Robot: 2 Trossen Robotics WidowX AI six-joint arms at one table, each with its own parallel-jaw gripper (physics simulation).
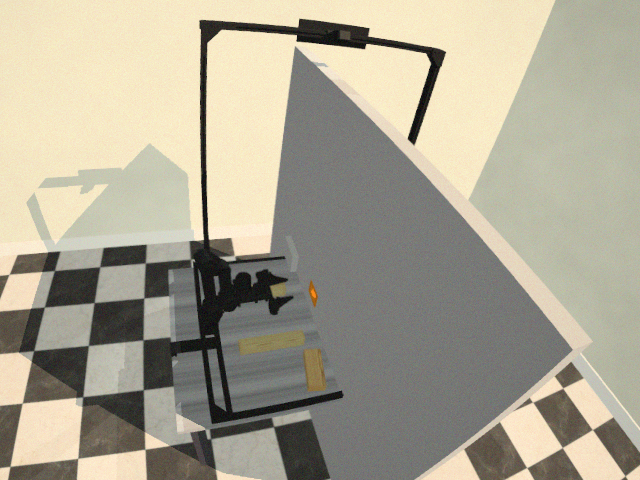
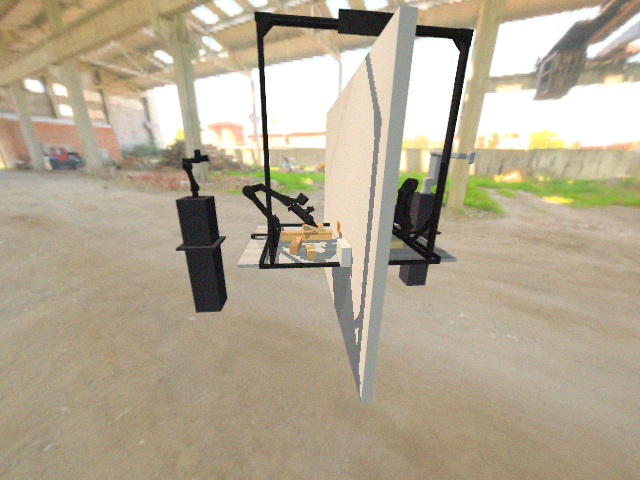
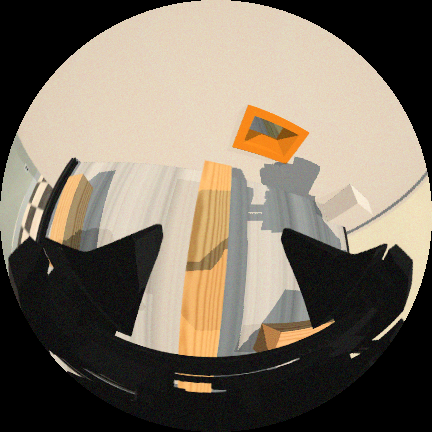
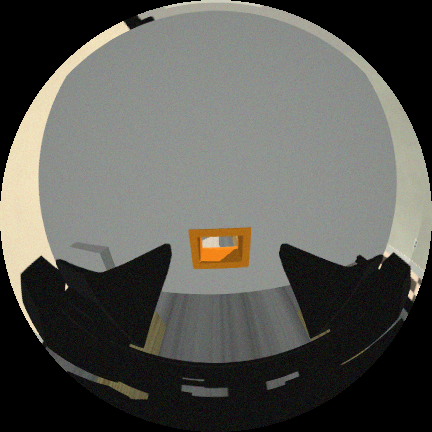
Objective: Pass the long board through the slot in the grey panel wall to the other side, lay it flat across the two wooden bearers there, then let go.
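Frame: origin at the left arm's base, x ahead, y left, z up, level; metres.
Seen in the pictures: left gripper, fingertip midpoint: (image 2: pixel 316 226) (image 3: pixel 224 232); right gripper, fingertip midpoint: (image 1: pixel 290 288) (image 4: pixel 227 250); right arm's base, origin of the base link: (image 1: pixel 208 328) (image 2: pixel 404 236).
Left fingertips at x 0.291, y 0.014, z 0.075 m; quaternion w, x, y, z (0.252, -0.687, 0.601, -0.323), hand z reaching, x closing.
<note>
A point is followed by its place in that frame.
The long board (image 2: pixel 306 235) @[x 0.224, y 0.003, z 0.016 m] (image 3: pixel 206 300) @[x 0.239, y 0.017, z 0.040 m] lies flat on the table on the pale side of the panel wall (image 1: pixel 387 258) @[x 0.483, y 0.312, z 0.627 m] (image 2: pixel 351 155) @[x 0.433, y -0.297, z 0.522 m] (image 3: pixel 200 75) @[x 0.433, y 0.063, z 0.143 m] (image 4: pixel 215 125) @[x 0.482, y -0.044, z 0.268 m]. The orange-framed slot (image 1: pixel 311 286) @[x 0.481, y -0.079, z 0.088 m] (image 2: pixel 338 227) @[x 0.437, y -0.010, z 0.073 m] (image 3: pixel 243 127) @[x 0.431, y -0.003, z 0.084 m] (image 4: pixel 220 232) @[x 0.484, y -0.043, z 0.112 m] is above table height. My left gripper (image 2: pixel 315 226) @[x 0.291, y 0.014, z 0.075 m] (image 3: pixel 224 232) @[x 0.291, y 0.014, z 0.075 m] is open and empty above the board, which shows between its fingers. My right gripper (image 1: pixel 288 288) @[x 0.586, y -0.040, z 0.139 m] (image 4: pixel 227 250) @[x 0.586, y -0.040, z 0.139 m] is open and empty on the grey side, facing the slot. Two wooden bearers, one bearer (image 1: pixel 271 342) @[x 0.691, y 0.120, z 0.024 m] beside the right gripper and another bearer (image 1: pixel 278 290) @[x 0.603, y -0.135, z 0.021 m] partly hidden under it, lie there.
Another wooden block (image 1: pixel 314 369) @[x 0.561, y 0.263, z 0.019 m] lies near the wall on the grey side. On the pale side are a block (image 3: pixel 72 212) @[x 0.300, y 0.229, z 0.014 m] at the left edge and two short blocks (image 2: pixel 295 244) @[x 0.150, y -0.211, z 0.031 m] (image 2: pixel 310 251) @[x 0.231, y -0.318, z 0.028 m]. A white block (image 2: pixel 343 253) @[x 0.392, y -0.415, z 0.051 m] (image 3: pixel 342 204) @[x 0.400, y -0.270, z 0.040 m] adjoins the wall. Black frame posts (image 1: pixel 204 144) @[x 0.884, y -0.342, z 0.607 m] (image 2: pixel 264 118) @[x 0.030, y -0.374, z 0.662 m] rise from the table.
</note>
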